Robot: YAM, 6 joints.
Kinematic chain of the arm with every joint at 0, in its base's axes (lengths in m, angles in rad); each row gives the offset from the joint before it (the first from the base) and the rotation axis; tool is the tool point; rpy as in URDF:
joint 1: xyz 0 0 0.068 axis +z
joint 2: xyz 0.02 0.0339 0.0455 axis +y
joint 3: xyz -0.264 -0.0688 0 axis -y
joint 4: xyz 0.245 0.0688 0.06 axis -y
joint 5: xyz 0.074 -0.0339 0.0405 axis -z
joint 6: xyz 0.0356 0 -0.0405 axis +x
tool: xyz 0 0 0 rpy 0 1.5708 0
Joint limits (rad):
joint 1: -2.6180..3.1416
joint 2: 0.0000..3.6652
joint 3: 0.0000..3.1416
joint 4: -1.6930..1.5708
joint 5: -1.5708..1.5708
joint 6: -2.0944..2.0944
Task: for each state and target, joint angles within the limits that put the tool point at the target. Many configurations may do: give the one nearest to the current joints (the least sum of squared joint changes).
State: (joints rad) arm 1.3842 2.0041 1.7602 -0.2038 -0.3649 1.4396
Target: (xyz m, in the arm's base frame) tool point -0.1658 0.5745 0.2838
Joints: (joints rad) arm 1.8352 2.5476 2.4094 0.1093 -0.2811 1.4396
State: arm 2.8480 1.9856 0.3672 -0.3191 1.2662 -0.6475
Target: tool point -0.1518 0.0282 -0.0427
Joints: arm 3.1416 2.3927 0.5181 -0.1918 0.9144 -0.6475
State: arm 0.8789 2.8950 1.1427 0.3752 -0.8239 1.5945
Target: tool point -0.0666 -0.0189 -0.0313
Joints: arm 0.6795 3.3893 0.2659 0.1435 -0.8673 1.5945
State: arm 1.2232 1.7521 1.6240 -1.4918 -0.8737 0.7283
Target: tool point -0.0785 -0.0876 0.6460
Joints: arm 1.0725 1.0053 2.5943 -0.8454 -0.8647 0.7283
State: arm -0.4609 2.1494 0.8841 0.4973 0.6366 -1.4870
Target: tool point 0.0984 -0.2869 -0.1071
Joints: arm -1.1684 2.6351 0.9053 0.4696 0.6593 -1.4870
